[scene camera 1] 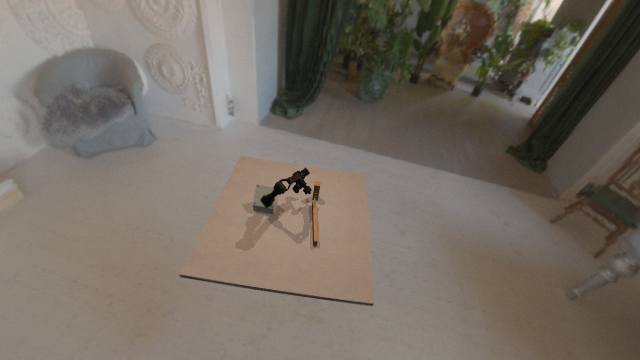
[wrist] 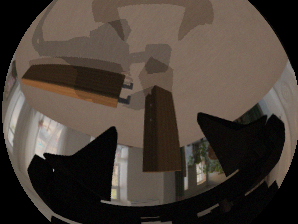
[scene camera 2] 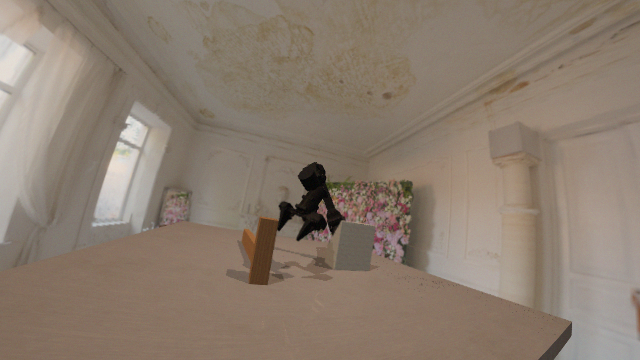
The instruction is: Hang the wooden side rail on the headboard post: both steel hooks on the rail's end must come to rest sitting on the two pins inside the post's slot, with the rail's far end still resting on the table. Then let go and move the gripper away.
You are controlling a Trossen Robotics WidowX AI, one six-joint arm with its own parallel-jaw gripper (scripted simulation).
Labels:
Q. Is the gripper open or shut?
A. Open.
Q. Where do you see a wooden headboard post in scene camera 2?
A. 264,244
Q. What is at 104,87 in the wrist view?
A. A wooden side rail.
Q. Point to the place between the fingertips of the gripper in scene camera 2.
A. At 286,235

